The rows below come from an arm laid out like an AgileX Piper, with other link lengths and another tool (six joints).
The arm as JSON. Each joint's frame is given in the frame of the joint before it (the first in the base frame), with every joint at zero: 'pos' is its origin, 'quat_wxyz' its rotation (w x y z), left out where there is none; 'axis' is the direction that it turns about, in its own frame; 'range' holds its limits. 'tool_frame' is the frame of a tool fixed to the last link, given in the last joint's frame.
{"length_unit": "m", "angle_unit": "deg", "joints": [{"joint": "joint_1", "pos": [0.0, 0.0, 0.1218], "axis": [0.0, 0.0, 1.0], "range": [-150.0, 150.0]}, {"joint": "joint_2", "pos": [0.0, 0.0, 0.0], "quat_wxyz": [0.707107, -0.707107, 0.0, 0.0], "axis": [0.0, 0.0, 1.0], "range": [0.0, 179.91]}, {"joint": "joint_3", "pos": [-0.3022, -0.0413, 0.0], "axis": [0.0, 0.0, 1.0], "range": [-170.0, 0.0]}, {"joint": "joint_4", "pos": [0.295, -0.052, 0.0], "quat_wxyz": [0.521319, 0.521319, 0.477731, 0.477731], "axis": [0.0, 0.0, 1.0], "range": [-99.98, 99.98]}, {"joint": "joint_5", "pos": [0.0, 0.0, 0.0], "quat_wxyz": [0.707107, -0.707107, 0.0, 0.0], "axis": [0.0, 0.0, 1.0], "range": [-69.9, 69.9]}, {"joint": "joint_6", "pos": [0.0, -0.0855, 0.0], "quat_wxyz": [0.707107, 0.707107, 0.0, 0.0], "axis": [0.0, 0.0, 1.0], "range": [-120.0, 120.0]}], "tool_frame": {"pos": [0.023, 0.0, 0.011], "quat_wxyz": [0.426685, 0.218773, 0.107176, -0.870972]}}
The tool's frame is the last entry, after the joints.
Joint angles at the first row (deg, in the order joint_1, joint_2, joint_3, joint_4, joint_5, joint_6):
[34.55 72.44 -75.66 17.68 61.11 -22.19]
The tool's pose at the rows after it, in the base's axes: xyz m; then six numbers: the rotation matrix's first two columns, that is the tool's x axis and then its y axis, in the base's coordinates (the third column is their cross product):
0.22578, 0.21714, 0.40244, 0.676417, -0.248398, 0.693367, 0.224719, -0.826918, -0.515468
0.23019, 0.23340, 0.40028, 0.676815, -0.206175, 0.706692, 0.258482, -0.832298, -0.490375
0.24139, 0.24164, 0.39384, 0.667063, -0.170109, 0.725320, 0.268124, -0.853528, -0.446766
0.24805, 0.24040, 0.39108, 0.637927, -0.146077, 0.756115, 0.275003, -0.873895, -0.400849
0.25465, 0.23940, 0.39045, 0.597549, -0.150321, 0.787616, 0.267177, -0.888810, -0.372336
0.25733, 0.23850, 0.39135, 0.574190, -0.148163, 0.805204, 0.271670, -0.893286, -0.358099
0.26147, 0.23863, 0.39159, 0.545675, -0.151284, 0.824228, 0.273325, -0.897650, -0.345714
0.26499, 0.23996, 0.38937, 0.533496, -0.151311, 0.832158, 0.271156, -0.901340, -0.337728
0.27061, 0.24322, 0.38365, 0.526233, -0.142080, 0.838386, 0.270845, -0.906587, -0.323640
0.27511, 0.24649, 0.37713, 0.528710, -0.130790, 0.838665, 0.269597, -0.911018, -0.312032
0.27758, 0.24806, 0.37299, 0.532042, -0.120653, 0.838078, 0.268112, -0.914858, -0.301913
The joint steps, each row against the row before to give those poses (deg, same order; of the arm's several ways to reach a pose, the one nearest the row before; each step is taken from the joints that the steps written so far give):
[6.32 6.02 -5.41 -2.44 -0.20 -0.08]
[2.09 2.85 -2.47 -1.56 0.22 -0.02]
[0.43 2.78 -1.81 -2.55 0.28 0.00]
[0.00 0.68 -0.26 -3.33 -0.37 0.22]
[0.00 0.35 -0.09 -3.46 -1.63 1.44]
[0.00 0.00 -0.05 -1.56 -0.84 0.21]
[0.00 0.21 -0.06 -1.79 -1.38 0.52]
[0.00 0.47 0.00 -0.99 -0.84 0.43]
[0.00 1.08 -0.06 -0.97 -0.85 0.15]
[0.00 1.08 0.00 -0.45 -0.42 0.00]
[0.00 0.65 0.00 -0.35 0.01 0.00]

